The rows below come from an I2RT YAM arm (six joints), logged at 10 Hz.
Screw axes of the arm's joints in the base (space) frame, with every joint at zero. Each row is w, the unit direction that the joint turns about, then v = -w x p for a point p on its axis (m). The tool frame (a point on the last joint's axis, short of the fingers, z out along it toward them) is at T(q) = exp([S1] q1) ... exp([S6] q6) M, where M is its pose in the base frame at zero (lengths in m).
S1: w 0 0 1 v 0 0 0
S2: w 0 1 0 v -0.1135 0 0.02
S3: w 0 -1 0 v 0.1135 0 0.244
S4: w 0 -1 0 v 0.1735 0 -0.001
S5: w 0 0 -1 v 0 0.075 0
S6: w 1 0 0 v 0 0.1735 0
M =
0 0 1 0.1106
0 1 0 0
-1 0 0 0.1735
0 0 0 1
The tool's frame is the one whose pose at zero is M.
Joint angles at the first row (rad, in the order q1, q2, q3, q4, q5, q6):
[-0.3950, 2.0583, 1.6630, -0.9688, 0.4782, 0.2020]
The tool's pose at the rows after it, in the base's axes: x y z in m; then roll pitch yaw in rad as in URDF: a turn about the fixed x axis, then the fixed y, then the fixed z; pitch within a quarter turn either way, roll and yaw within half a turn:
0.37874 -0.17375 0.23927 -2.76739 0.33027 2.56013
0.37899 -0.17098 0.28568 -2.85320 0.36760 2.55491
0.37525 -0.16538 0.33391 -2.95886 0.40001 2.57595
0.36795 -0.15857 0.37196 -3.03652 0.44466 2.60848
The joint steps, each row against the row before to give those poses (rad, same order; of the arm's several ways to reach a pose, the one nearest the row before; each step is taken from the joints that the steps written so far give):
[0.0004, -0.0260, 0.0988, -0.0774, -0.0500, -0.0076]
[0.0003, -0.0172, 0.1572, -0.1213, -0.0759, -0.0031]
[0.0004, -0.0015, 0.1908, -0.1343, -0.1053, -0.0282]
[0.0016, 0.0000, 0.1560, -0.0938, -0.0824, -0.0343]

